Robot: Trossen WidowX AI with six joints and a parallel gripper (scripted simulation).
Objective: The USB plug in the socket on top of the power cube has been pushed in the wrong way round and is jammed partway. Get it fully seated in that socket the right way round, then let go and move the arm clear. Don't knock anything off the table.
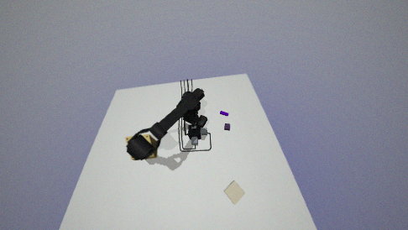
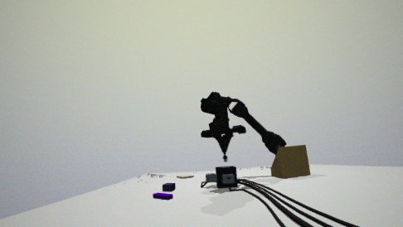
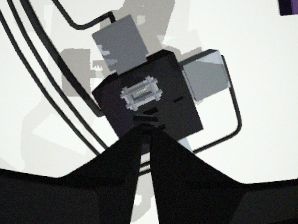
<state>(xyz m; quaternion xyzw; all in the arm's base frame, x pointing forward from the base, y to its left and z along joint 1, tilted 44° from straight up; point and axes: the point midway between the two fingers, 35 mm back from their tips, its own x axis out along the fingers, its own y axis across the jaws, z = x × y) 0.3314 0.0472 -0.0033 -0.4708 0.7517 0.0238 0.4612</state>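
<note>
Right now the usb plug is 20 mm below my gripper tip. From my gripper tip the other things lie so: metal-framed socket 10 mm to the left, 70 mm below; then violet bar 250 mm ahead, 90 mm to the left, 130 mm below; then dark purple block 230 mm ahead, 30 mm to the right, 120 mm below.
</note>
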